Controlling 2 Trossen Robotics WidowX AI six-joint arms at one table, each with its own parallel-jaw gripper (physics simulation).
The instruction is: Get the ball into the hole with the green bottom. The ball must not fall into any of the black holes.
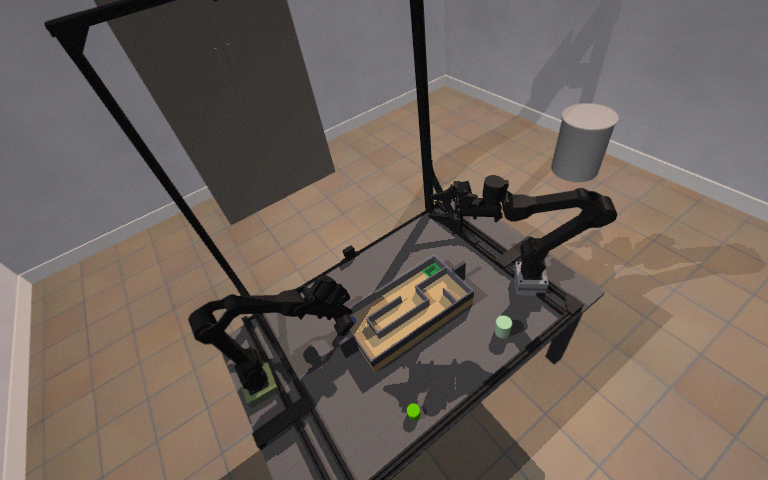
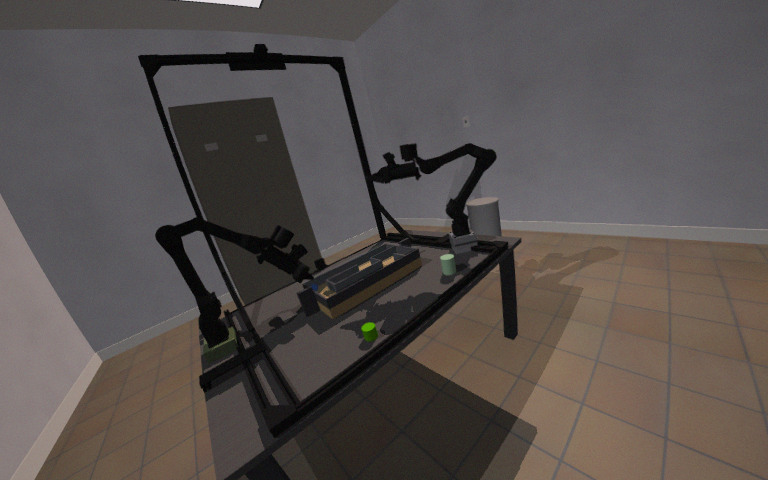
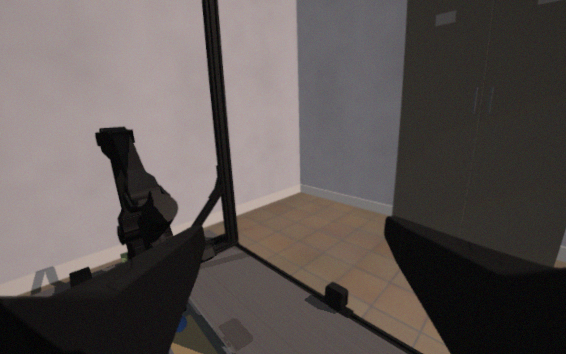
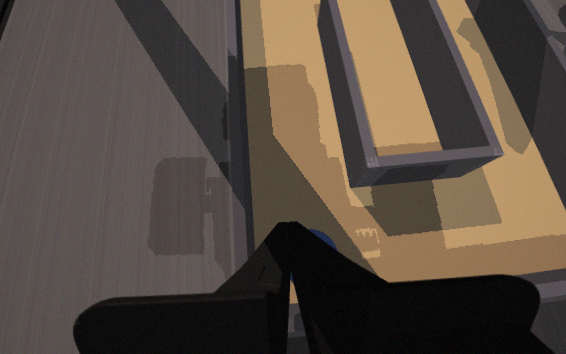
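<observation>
The wooden maze box (image 1: 424,331) (image 2: 368,291) with grey walls lies on the table. The blue ball (image 1: 353,320) (image 2: 314,287) (image 3: 181,324) (image 4: 323,240) is inside its left end, partly hidden by the right gripper's fingers. The green-bottomed hole (image 1: 431,270) is at the maze's far right corner. No black hole can be made out. My right gripper (image 1: 350,318) (image 2: 309,277) (image 4: 287,231) is shut and empty, pointing down at the ball; whether it touches is unclear. My left gripper (image 1: 434,198) (image 2: 374,177) (image 3: 295,230) is open and empty, raised beyond the maze's right end.
A bright green cylinder (image 1: 413,410) (image 2: 369,331) stands near the front edge. A pale green cylinder (image 1: 503,326) (image 2: 448,264) stands right of the maze. Black handles (image 1: 461,271) (image 1: 348,345) project from the maze's ends. A frame post (image 1: 420,113) rises near the left gripper.
</observation>
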